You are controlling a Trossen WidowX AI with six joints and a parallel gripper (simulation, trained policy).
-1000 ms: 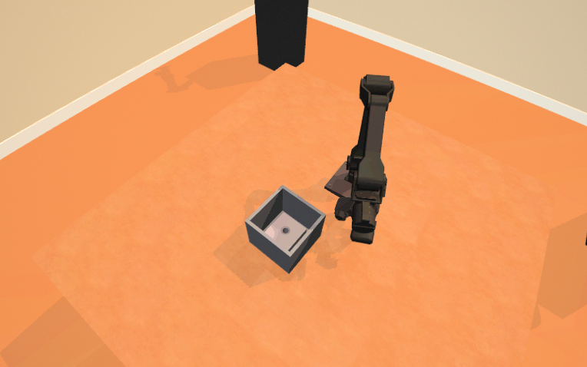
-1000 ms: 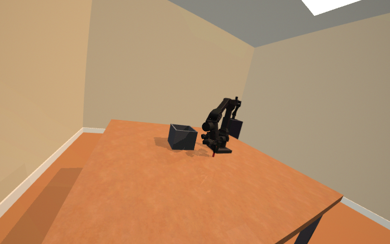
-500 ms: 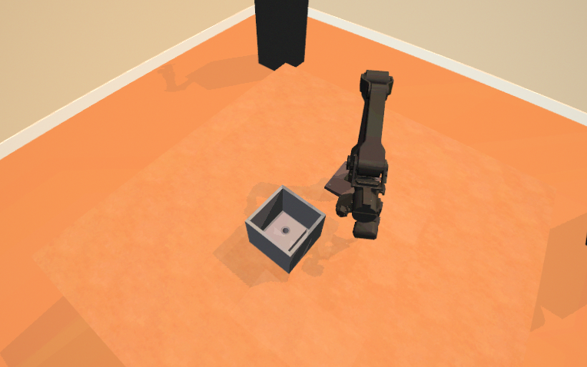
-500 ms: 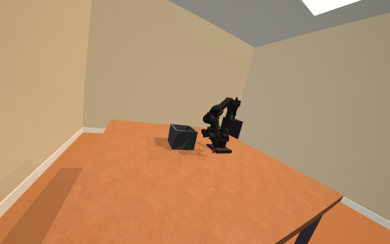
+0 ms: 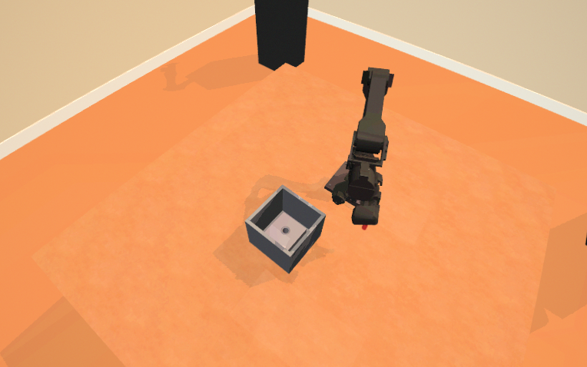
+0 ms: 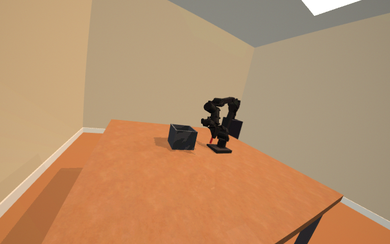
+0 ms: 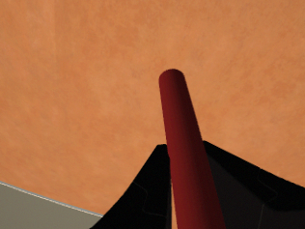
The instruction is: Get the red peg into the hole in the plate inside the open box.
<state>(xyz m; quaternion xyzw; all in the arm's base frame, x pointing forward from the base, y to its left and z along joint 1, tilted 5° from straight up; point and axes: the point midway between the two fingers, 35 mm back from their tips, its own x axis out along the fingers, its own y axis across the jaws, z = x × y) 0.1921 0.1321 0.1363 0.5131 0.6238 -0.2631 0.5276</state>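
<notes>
Right now my gripper tip is 14 cm short of the pale plate, 19 cm to the left of it and 9 cm above it. The rest, counted from my gripper tip: red peg (1 cm to the right).
</notes>
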